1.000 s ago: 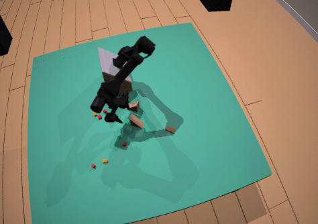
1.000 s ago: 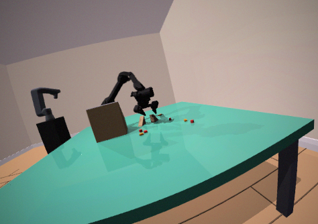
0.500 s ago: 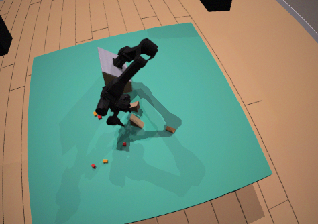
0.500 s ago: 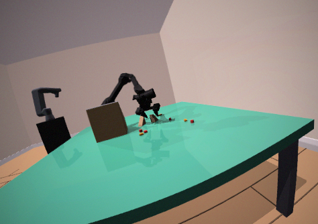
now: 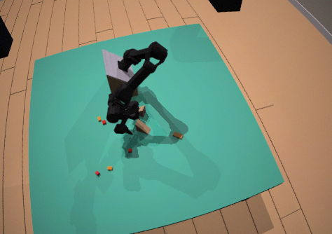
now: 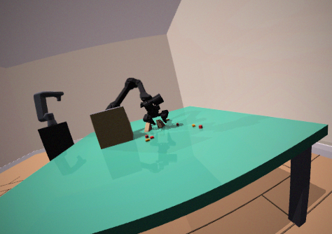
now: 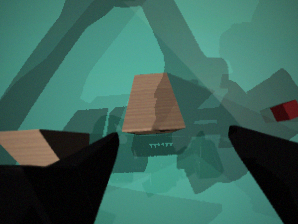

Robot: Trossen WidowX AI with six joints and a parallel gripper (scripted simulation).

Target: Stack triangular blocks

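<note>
Right now my gripper tip is 20 cm to the right of the small flat brown block, 8 cm short of it and 3 cm above it.
</note>
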